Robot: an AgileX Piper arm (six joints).
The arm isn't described. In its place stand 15 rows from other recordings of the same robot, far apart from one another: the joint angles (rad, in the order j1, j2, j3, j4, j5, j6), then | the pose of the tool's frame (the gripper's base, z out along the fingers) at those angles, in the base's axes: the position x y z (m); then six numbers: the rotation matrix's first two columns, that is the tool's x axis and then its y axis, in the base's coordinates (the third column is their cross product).
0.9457 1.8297 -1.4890 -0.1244 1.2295 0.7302 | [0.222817, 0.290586, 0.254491, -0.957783, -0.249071, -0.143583, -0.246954, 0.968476, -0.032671]
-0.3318 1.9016 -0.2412 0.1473 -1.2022 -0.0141 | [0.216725, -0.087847, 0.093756, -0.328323, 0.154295, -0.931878, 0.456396, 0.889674, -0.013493]
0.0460 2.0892 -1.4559 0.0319 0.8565 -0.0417 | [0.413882, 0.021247, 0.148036, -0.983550, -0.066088, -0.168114, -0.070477, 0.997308, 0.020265]
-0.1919 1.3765 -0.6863 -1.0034 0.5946 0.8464 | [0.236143, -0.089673, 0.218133, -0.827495, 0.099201, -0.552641, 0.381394, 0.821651, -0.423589]
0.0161 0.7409 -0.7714 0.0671 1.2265 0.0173 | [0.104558, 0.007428, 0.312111, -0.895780, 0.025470, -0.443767, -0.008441, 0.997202, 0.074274]
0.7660 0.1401 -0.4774 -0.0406 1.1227 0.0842 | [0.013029, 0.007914, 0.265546, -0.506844, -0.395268, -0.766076, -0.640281, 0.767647, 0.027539]
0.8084 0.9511 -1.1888 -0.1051 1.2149 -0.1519 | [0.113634, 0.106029, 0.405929, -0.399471, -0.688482, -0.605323, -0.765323, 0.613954, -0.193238]
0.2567 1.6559 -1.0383 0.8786 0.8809 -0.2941 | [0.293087, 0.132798, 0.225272, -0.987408, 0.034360, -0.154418, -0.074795, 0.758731, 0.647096]
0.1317 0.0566 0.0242 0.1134 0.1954 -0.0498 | [0.059434, 0.009890, 0.184136, -0.194083, 0.036233, -0.980316, -0.141031, 0.987906, 0.064435]
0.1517 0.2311 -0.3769 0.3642 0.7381 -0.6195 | [0.047670, 0.029352, 0.264436, -0.301687, -0.377942, -0.875297, -0.488446, 0.849707, -0.198541]
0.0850 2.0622 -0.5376 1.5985 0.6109 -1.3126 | [0.228515, 0.071838, 0.034479, -0.988148, 0.152516, 0.017385, 0.133615, 0.798830, 0.586530]
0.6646 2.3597 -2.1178 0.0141 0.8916 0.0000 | [0.412104, 0.324152, 0.198911, -0.686803, -0.526860, -0.500719, -0.614973, 0.788425, 0.013931]
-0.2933 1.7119 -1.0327 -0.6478 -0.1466 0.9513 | [0.365052, -0.101870, 0.234045, -0.352253, 0.422504, -0.835109, 0.335827, 0.889939, 0.308591]
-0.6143 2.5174 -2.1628 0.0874 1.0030 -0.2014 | [0.433999, -0.297921, 0.125020, -0.856492, 0.416539, -0.304823, 0.430399, 0.902328, 0.023688]
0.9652 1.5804 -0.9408 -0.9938 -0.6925 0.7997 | [0.154975, 0.309368, 0.282386, -0.003350, -0.107322, -0.994219, -0.999307, 0.037205, -0.000649]
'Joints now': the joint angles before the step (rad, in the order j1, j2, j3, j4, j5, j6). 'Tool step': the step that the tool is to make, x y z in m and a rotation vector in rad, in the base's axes. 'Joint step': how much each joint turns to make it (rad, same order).
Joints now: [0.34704 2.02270 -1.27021 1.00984 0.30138 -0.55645]
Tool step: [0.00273 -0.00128 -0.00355 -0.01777 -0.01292 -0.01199]
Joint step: [-0.00012 0.01098 -0.00287 -0.00921 -0.02653 0.00002]
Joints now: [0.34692 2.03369 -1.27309 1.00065 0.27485 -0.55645]
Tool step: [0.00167 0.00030 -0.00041 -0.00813 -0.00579 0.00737]
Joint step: [-0.00028 0.00555 -0.00804 -0.01172 -0.00010 -0.00058]
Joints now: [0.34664 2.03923 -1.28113 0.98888 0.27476 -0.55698]
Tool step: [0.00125 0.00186 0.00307 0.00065 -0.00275 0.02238]
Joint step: [0.00001 0.00062 -0.01488 -0.01352 0.02085 -0.00054]
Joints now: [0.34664 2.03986 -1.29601 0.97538 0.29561 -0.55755]
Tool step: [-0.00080 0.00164 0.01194 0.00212 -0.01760 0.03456]
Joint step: [-0.00001 -0.02178 -0.01329 -0.02423 0.03099 0.00043]
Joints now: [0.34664 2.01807 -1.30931 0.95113 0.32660 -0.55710]
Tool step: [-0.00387 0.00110 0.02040 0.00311 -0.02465 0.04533]
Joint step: [-0.00012 -0.04375 -0.01272 -0.04387 0.04703 0.01484]
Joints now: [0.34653 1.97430 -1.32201 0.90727 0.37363 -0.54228]
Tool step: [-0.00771 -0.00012 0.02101 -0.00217 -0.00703 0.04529]
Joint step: [0.00016 -0.05199 -0.00753 -0.06798 0.06248 0.04473]
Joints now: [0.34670 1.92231 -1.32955 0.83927 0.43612 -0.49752]
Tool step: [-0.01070 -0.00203 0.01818 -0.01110 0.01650 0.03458]
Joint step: [0.00001 -0.05377 -0.00056 -0.08444 0.07185 0.07205]
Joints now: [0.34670 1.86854 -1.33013 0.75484 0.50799 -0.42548]
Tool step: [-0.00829 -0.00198 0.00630 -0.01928 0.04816 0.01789]
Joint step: [0.00022 -0.02615 -0.00004 -0.07517 0.06888 0.07709]
